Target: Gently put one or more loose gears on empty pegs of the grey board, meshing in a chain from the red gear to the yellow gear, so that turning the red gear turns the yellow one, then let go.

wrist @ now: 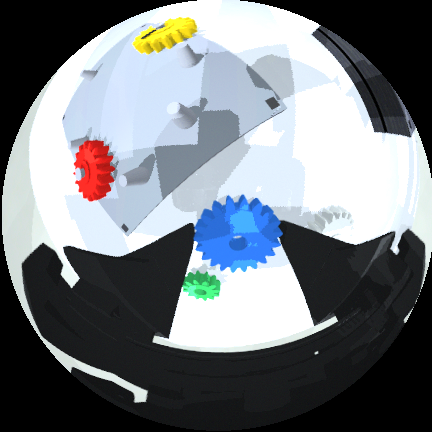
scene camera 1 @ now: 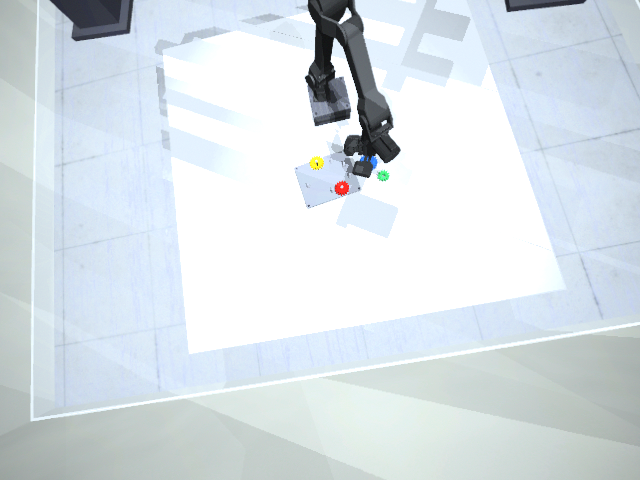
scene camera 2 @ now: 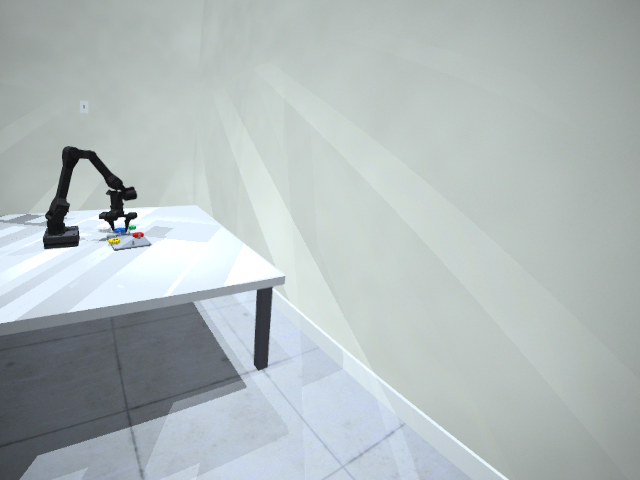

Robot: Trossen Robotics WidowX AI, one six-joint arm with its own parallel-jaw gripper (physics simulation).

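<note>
My gripper is shut on the blue gear, with a finger at each side of its teeth, close to the table beside the board; any gap beneath the gear is unclear. The grey board bears the red gear, the yellow gear and several empty pegs, including a middle peg and a peg near the red gear. The small green gear lies loose on the table.
A white gear lies beyond the right finger in the wrist view, faint against the white table and partly hidden. The arm's base stands near the board. The arm's shadow crosses the board.
</note>
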